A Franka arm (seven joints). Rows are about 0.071 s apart.
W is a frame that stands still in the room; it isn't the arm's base.
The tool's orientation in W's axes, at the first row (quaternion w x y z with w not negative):
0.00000 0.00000 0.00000 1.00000
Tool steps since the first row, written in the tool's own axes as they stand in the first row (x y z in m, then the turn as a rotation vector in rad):
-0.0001 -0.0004 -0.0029 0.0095 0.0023 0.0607
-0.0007 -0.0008 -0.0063 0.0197 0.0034 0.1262
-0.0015 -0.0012 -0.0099 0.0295 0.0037 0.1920
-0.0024 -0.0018 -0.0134 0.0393 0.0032 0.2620
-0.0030 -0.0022 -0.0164 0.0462 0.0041 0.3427
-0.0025 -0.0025 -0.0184 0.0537 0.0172 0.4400
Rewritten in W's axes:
0.0001 0.0004 -0.0029 -0.0095 -0.0023 0.0607
0.0007 0.0008 -0.0063 -0.0197 -0.0034 0.1262
0.0015 0.0012 -0.0099 -0.0295 -0.0037 0.1920
0.0024 0.0018 -0.0134 -0.0393 -0.0032 0.2620
0.0030 0.0022 -0.0164 -0.0462 -0.0041 0.3427
0.0025 0.0025 -0.0184 -0.0537 -0.0172 0.4400

